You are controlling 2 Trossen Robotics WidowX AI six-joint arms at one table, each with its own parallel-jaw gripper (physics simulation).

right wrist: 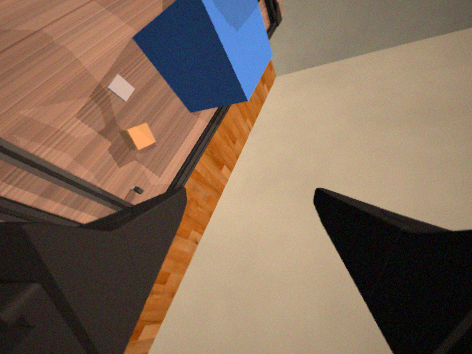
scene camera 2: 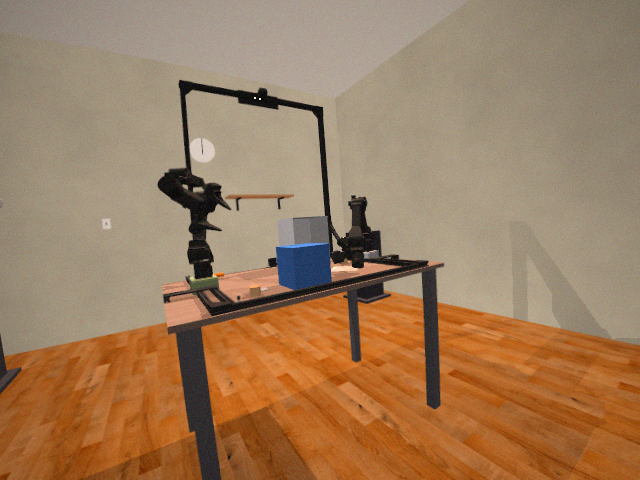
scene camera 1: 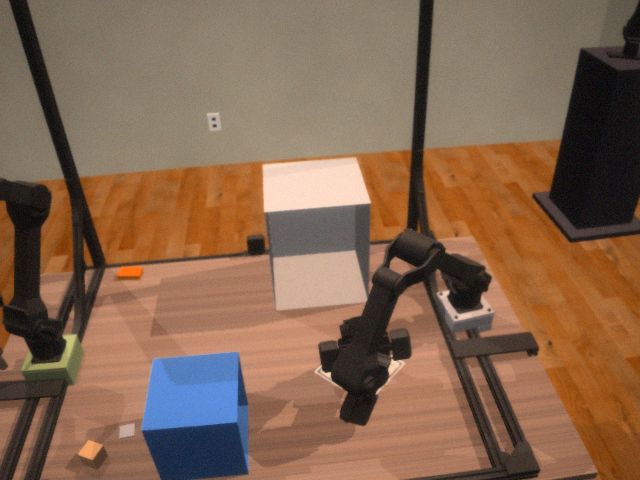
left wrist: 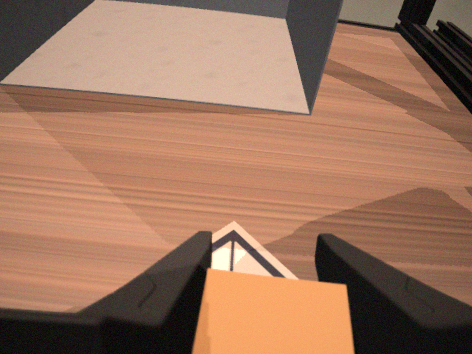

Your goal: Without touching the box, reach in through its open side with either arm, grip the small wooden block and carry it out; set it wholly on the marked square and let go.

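Observation:
The white-grey box (scene camera 1: 314, 184) (scene camera 2: 295, 231) (left wrist: 165, 55) stands at the back, its open side towards scene camera 1; its floor shows bare. My left gripper (left wrist: 264, 245) is shut on the small wooden block (left wrist: 280, 315), in front of the box and over the marked square (scene camera 1: 395, 367) (scene camera 2: 343, 269) (left wrist: 245, 260). The block and arm hide much of the square; one corner shows beyond the block in the left wrist view. The block's height above it is unclear. My right gripper (scene camera 2: 225, 218) (right wrist: 249, 194) is open and empty, raised high at the left, away from the box.
A blue box (scene camera 1: 193, 413) (scene camera 2: 303, 266) (right wrist: 200, 60) stands at the front. Left of it lie another wooden block (scene camera 1: 92, 453) (scene camera 2: 254, 290) (right wrist: 141, 136) and a pale tile (scene camera 1: 126, 430) (right wrist: 121, 87). An orange piece (scene camera 1: 130, 272) lies at the back left. Black frame posts (scene camera 1: 421, 103) rise behind.

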